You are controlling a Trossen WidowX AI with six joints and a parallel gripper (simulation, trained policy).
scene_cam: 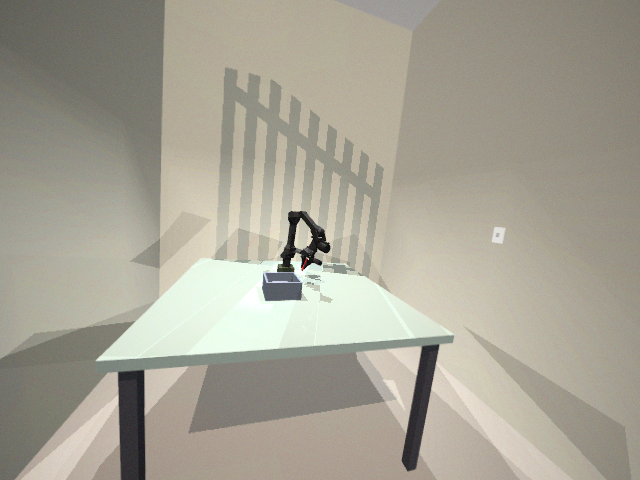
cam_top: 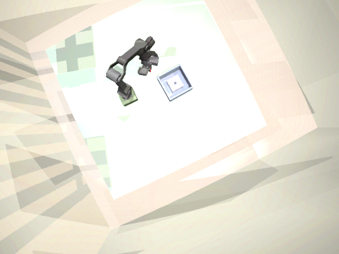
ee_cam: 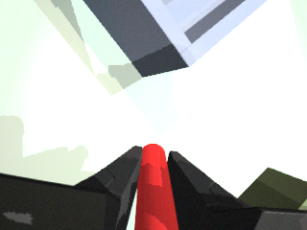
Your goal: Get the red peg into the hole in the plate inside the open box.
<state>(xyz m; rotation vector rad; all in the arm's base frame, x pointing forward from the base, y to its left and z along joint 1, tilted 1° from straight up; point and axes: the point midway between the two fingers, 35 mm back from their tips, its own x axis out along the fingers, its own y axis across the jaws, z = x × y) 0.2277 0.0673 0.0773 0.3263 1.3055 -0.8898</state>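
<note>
Now: gripper tip 110 mm short of the plate, 150 mm to the left of it and 70 mm above it. From my gripper tip the other things lie so: grey box 110 mm ahead, 150 mm to the right, 90 mm below; then red peg 10 mm to the left, 30 mm above.
</note>
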